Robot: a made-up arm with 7 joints. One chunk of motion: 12 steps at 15 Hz.
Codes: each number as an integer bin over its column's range. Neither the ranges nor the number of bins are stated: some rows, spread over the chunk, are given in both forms.
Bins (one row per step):
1: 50 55 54 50 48 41 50
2: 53 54 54 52 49 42 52
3: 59 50 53 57 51 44 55
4: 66 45 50 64 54 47 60
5: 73 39 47 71 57 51 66
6: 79 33 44 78 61 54 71
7: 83 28 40 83 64 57 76
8: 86 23 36 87 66 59 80
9: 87 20 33 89 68 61 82
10: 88 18 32 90 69 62 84
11: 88 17 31 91 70 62 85
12: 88 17 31 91 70 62 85
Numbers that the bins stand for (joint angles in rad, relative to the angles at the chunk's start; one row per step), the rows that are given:
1: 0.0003 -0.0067 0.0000 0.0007 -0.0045 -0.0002 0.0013
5: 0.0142 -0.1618 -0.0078 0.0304 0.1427 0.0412 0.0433
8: 0.0221 -0.3170 -0.0200 0.0530 0.2900 0.0743 0.0801
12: 0.0233 -0.3752 -0.0256 0.0587 0.3555 0.0868 0.0932
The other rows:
2: 0.0021 -0.0164 0.0000 0.0035 0.0118 0.0039 0.0066
3: 0.0058 -0.0552 -0.0011 0.0106 0.0445 0.0122 0.0144
4: 0.0100 -0.1036 -0.0044 0.0205 0.0936 0.0246 0.0276
6: 0.0179 -0.2200 -0.0111 0.0403 0.2082 0.0536 0.0565
7: 0.0203 -0.2685 -0.0156 0.0474 0.2573 0.0661 0.0696
9: 0.0227 -0.3461 -0.0233 0.0559 0.3227 0.0826 0.0854
10: 0.0233 -0.3655 -0.0244 0.0573 0.3391 0.0868 0.0906
11: 0.0233 -0.3752 -0.0256 0.0587 0.3555 0.0868 0.0932

